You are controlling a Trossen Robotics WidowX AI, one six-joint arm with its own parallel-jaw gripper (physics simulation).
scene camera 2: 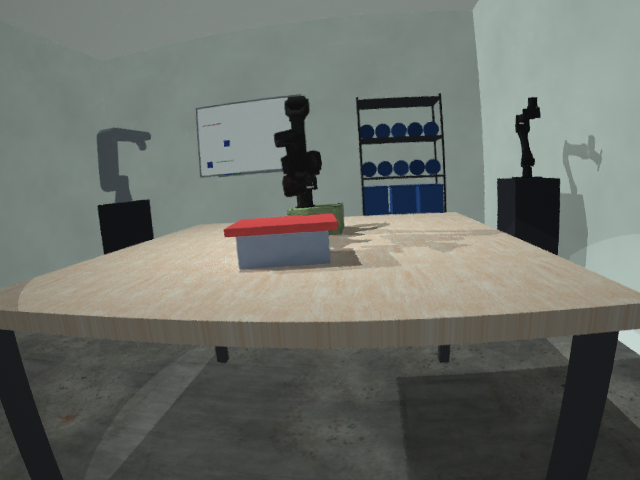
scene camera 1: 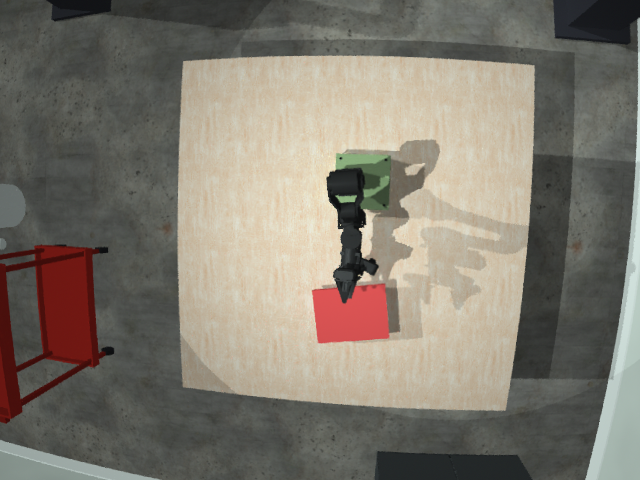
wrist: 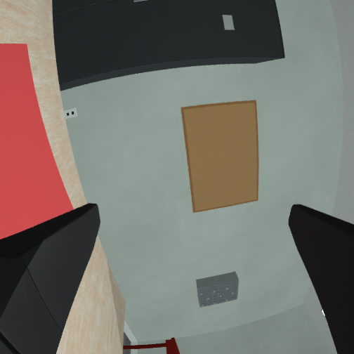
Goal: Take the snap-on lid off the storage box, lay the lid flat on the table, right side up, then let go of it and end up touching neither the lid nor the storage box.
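The red lid (scene camera 1: 351, 317) (scene camera 2: 281, 225) (wrist: 25, 140) sits on top of the blue-grey storage box (scene camera 2: 283, 249), overhanging its sides. The lid hides the box in scene camera 1's view. My gripper (scene camera 1: 344, 297) (scene camera 2: 290, 162) (wrist: 198, 215) is open with nothing between its fingers. It points roughly level, away from the arm's base, with one finger above the other. From above, its tips overlap the lid's edge nearest the base. Scene camera 2 shows the gripper well above the lid, apart from it.
The green base block (scene camera 1: 381, 196) (scene camera 2: 336, 219) stands behind the box on the wooden table (scene camera 1: 242, 129) (scene camera 2: 439, 289). My arm reaches out from it over the table. A red frame-like stand (scene camera 1: 67, 304) is on the floor left of the table.
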